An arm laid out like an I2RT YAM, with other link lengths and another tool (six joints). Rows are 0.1 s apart.
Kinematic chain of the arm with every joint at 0, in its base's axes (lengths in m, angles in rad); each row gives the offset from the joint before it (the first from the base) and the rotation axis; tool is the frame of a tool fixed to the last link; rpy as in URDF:
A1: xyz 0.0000 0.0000 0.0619 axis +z
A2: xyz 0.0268 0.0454 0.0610 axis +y
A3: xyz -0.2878 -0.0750 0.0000 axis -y
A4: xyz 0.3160 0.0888 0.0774 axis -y
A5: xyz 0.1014 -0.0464 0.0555 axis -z
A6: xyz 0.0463 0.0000 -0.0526 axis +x
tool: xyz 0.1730 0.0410 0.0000 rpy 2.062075 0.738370 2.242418
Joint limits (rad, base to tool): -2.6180..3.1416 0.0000..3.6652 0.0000..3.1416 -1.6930..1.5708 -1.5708..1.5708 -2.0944..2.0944
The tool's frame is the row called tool.
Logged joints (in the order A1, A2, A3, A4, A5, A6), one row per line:
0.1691 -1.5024 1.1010 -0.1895 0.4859 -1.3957
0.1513 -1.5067 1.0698 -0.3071 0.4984 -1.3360
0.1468 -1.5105 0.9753 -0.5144 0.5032 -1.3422
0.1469 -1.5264 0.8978 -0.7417 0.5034 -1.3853
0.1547 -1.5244 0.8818 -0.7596 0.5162 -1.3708
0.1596 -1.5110 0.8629 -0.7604 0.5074 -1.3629
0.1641 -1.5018 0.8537 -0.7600 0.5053 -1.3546
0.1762 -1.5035 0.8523 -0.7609 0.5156 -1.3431
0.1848 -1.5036 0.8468 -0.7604 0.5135 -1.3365
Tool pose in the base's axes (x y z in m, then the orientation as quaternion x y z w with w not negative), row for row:
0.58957 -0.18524 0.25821 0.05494 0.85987 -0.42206 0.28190
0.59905 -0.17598 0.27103 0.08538 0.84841 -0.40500 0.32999
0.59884 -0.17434 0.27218 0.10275 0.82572 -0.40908 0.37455
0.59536 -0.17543 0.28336 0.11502 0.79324 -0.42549 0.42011
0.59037 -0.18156 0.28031 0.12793 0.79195 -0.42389 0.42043
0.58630 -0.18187 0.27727 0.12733 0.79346 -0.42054 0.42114
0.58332 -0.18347 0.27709 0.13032 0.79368 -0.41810 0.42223
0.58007 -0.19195 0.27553 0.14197 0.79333 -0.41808 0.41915
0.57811 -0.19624 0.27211 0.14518 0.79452 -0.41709 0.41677
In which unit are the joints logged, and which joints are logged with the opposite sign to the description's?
The joints are logged in radians. Opposite sign: A1, A2, A4.
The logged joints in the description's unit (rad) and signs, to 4 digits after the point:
-0.1691 1.5024 1.1010 0.1895 0.4859 -1.3957
-0.1513 1.5067 1.0698 0.3071 0.4984 -1.3360
-0.1468 1.5105 0.9753 0.5144 0.5032 -1.3422
-0.1469 1.5264 0.8978 0.7417 0.5034 -1.3853
-0.1547 1.5244 0.8818 0.7596 0.5162 -1.3708
-0.1596 1.5110 0.8629 0.7604 0.5074 -1.3629
-0.1641 1.5018 0.8537 0.7600 0.5053 -1.3546
-0.1762 1.5035 0.8523 0.7609 0.5156 -1.3431
-0.1848 1.5036 0.8468 0.7604 0.5135 -1.3365

